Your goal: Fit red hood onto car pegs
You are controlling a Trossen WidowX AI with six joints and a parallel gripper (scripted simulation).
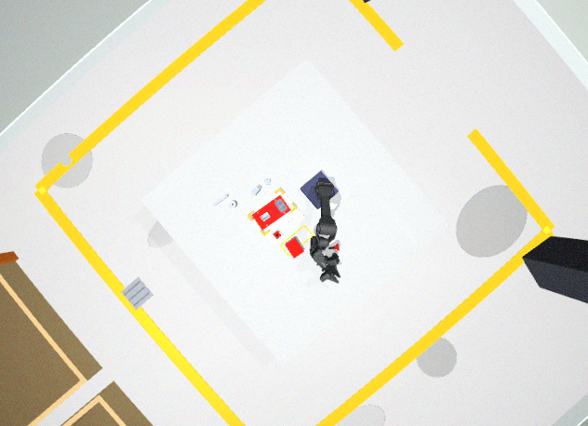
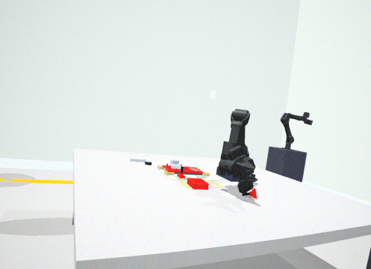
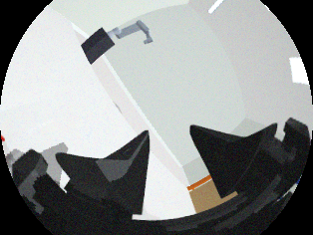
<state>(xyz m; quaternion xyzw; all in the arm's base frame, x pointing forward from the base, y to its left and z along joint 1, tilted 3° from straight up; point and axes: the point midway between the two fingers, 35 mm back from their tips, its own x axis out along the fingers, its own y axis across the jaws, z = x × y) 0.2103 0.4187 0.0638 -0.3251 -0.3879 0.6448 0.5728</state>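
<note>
Right now my gripper tip is 26 cm to the left of the red hood, 11 cm short of it and 11 cm above it.
</note>
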